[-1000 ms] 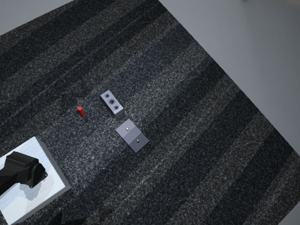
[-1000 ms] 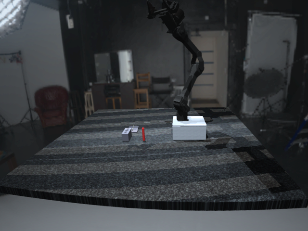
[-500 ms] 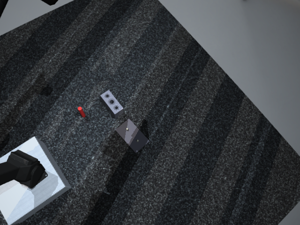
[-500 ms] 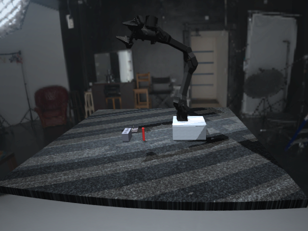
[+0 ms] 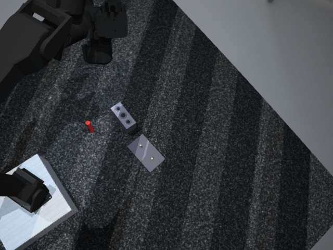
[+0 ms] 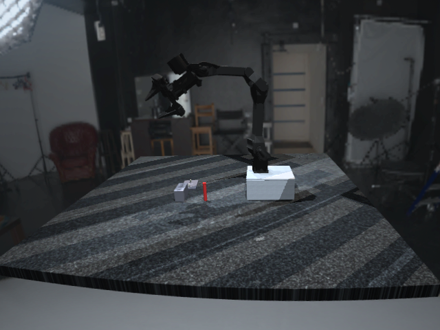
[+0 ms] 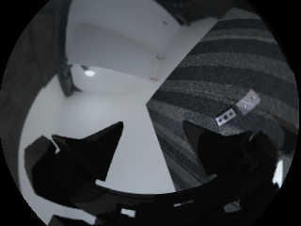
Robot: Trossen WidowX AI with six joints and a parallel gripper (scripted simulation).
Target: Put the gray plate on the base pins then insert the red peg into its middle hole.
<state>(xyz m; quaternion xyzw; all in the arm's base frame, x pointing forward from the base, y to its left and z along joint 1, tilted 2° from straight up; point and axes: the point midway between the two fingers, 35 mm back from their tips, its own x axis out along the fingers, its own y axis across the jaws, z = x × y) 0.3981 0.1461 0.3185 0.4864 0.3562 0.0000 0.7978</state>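
My gripper tip is now 6 cm past the gray plate, 9 cm to the left of it and 36 cm above it. Also, from my gripper tip: gray base (8 cm behind, 24 cm to the right, 39 cm below); then red peg (17 cm behind, 5 cm to the right, 36 cm below).
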